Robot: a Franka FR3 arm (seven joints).
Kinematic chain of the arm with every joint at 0, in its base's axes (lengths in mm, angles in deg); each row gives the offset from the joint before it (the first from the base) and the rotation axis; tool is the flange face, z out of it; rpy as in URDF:
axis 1: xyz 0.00 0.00 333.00 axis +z
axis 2: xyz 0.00 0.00 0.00 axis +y
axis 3: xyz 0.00 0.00 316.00 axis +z
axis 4: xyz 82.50 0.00 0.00 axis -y
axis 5: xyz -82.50 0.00 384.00 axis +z
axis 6: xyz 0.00 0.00 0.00 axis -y
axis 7: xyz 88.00 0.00 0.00 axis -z
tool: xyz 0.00 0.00 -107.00 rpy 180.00 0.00 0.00
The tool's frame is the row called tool.
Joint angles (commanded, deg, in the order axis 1, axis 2, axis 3, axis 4, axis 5, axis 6, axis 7), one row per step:
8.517, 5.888, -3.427, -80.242, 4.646, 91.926, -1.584
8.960, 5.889, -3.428, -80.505, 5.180, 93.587, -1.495
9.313, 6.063, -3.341, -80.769, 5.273, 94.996, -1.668
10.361, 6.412, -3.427, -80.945, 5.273, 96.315, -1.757
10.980, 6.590, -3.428, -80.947, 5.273, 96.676, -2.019
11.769, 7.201, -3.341, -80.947, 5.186, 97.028, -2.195
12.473, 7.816, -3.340, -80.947, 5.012, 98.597, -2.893
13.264, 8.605, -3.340, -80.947, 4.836, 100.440, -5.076
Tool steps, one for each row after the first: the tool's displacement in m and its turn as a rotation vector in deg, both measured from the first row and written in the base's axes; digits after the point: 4 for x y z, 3 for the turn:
0.0023, 0.0055, 0.0008, 0.678, -1.327, 0.255
0.0050, 0.0103, -0.0008, 0.856, -2.292, 0.754
0.0078, 0.0207, -0.0035, 0.923, -3.083, 1.695
0.0084, 0.0274, -0.0048, 0.918, -3.282, 2.542
0.0108, 0.0370, -0.0106, 0.781, -3.047, 3.561
0.0152, 0.0449, -0.0143, 0.621, -4.077, 4.831
0.0206, 0.0541, -0.0194, 0.264, -5.346, 7.638

